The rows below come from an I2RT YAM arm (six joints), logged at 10 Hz.
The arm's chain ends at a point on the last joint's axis. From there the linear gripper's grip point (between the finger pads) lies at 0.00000 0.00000 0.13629 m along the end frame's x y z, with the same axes.
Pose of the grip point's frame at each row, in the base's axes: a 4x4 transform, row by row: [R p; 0 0 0 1], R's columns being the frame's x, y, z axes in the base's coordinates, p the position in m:
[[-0.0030, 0.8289, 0.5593, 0.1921], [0.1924, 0.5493, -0.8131, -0.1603], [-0.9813, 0.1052, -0.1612, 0.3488], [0, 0, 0, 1]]
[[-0.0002, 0.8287, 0.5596, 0.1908], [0.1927, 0.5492, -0.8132, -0.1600], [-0.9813, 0.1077, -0.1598, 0.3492], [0, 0, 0, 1]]
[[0.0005, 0.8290, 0.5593, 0.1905], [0.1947, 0.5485, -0.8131, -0.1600], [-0.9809, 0.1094, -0.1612, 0.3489], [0, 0, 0, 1]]
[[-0.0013, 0.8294, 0.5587, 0.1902], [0.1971, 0.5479, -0.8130, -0.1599], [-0.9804, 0.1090, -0.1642, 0.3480], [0, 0, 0, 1]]
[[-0.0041, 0.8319, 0.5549, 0.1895], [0.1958, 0.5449, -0.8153, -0.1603], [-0.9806, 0.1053, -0.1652, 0.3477], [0, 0, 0, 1]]
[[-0.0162, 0.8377, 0.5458, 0.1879], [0.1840, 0.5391, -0.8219, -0.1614], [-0.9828, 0.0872, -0.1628, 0.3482], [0, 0, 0, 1]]
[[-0.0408, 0.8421, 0.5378, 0.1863], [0.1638, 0.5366, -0.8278, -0.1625], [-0.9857, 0.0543, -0.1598, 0.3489], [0, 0, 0, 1]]
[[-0.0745, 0.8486, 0.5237, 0.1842], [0.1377, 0.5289, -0.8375, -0.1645], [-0.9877, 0.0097, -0.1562, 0.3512], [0, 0, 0, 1]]
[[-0.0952, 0.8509, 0.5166, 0.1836], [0.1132, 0.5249, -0.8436, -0.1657], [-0.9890, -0.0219, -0.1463, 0.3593], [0, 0, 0, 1]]
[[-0.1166, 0.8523, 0.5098, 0.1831], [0.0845, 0.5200, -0.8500, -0.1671], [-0.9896, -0.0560, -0.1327, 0.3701], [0, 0, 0, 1]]
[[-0.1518, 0.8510, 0.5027, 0.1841], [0.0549, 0.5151, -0.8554, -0.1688], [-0.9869, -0.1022, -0.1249, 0.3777], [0, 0, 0, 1]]
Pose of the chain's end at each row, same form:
[[-0.0030, 0.8289, 0.5593, 0.1159], [0.1924, 0.5493, -0.8131, -0.0495], [-0.9813, 0.1052, -0.1612, 0.3708], [0, 0, 0, 1]]
[[-0.0002, 0.8287, 0.5596, 0.1145], [0.1927, 0.5492, -0.8132, -0.0492], [-0.9813, 0.1077, -0.1598, 0.3710], [0, 0, 0, 1]]
[[0.0005, 0.8290, 0.5593, 0.1143], [0.1947, 0.5485, -0.8131, -0.0492], [-0.9809, 0.1094, -0.1612, 0.3709], [0, 0, 0, 1]]
[[-0.0013, 0.8294, 0.5587, 0.1141], [0.1971, 0.5479, -0.8130, -0.0491], [-0.9804, 0.1090, -0.1642, 0.3704], [0, 0, 0, 1]]
[[-0.0041, 0.8319, 0.5549, 0.1139], [0.1958, 0.5449, -0.8153, -0.0492], [-0.9806, 0.1053, -0.1652, 0.3702], [0, 0, 0, 1]]
[[-0.0162, 0.8377, 0.5458, 0.1135], [0.1840, 0.5391, -0.8219, -0.0494], [-0.9828, 0.0872, -0.1628, 0.3704], [0, 0, 0, 1]]
[[-0.0408, 0.8421, 0.5378, 0.1130], [0.1638, 0.5366, -0.8278, -0.0497], [-0.9857, 0.0543, -0.1598, 0.3707], [0, 0, 0, 1]]
[[-0.0745, 0.8486, 0.5237, 0.1128], [0.1377, 0.5289, -0.8375, -0.0504], [-0.9877, 0.0097, -0.1562, 0.3725], [0, 0, 0, 1]]
[[-0.0952, 0.8509, 0.5166, 0.1132], [0.1132, 0.5249, -0.8436, -0.0507], [-0.9890, -0.0219, -0.1463, 0.3792], [0, 0, 0, 1]]
[[-0.1166, 0.8523, 0.5098, 0.1136], [0.0845, 0.5200, -0.8500, -0.0513], [-0.9896, -0.0560, -0.1327, 0.3882], [0, 0, 0, 1]]
[[-0.1518, 0.8510, 0.5027, 0.1156], [0.0549, 0.5151, -0.8554, -0.0522], [-0.9869, -0.1022, -0.1249, 0.3947], [0, 0, 0, 1]]

